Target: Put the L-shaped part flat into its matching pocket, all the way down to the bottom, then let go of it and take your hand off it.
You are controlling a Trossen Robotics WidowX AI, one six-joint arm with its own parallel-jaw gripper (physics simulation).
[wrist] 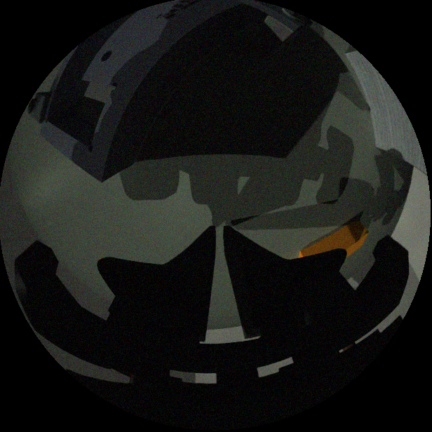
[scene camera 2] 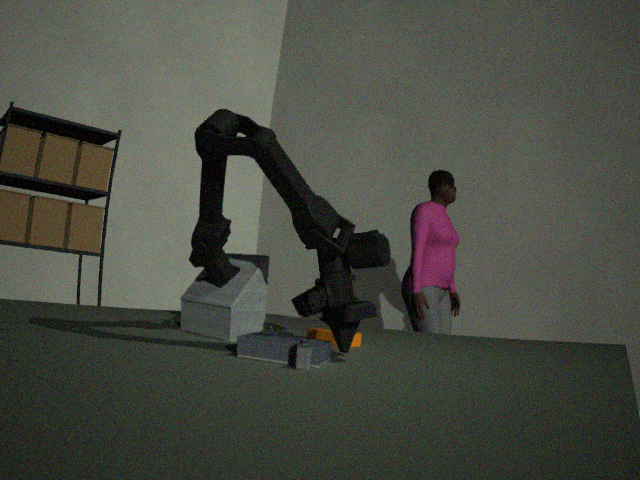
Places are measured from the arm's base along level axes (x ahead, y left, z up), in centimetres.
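Pixels of known places: gripper, between the fingertips: (scene camera 2: 344, 352); arm's base, origin of its link: (scene camera 2: 222, 275).
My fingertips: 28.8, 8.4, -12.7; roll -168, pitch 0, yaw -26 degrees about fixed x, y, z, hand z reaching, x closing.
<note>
Ahead of a thing's pixels: the offset from my fingertips to its top centre, as dx, dy, dz.
The orange part {-12.5, +11.3, +2.4} (scene camera 2: 320, 335) (wrist: 332, 242) lies on the table behind and beside my fingers. In the wrist view it is right of the fingertips, partly hidden by the right finger, so its full L shape cannot be made out. My gripper (scene camera 2: 343, 350) (wrist: 218, 231) is nearly closed, pointing down low over the table, with a thin gap and nothing between the fingertips. The blue-grey pocket block {-1.1, -14.6, +4.2} (scene camera 2: 263, 347) (wrist: 132, 47) stands beside the gripper, left of it in the scene view. Dark recesses show in its top in the wrist view; which one matches cannot be told.
A small grey block (scene camera 2: 303, 357) stands against the near side of the pocket block. The pale robot base housing (scene camera 2: 206, 316) (wrist: 395, 100) stands behind the pocket block. A shelf rack (scene camera 2: 103, 248) with boxes and a person in pink (scene camera 2: 433, 248) are in the background.
</note>
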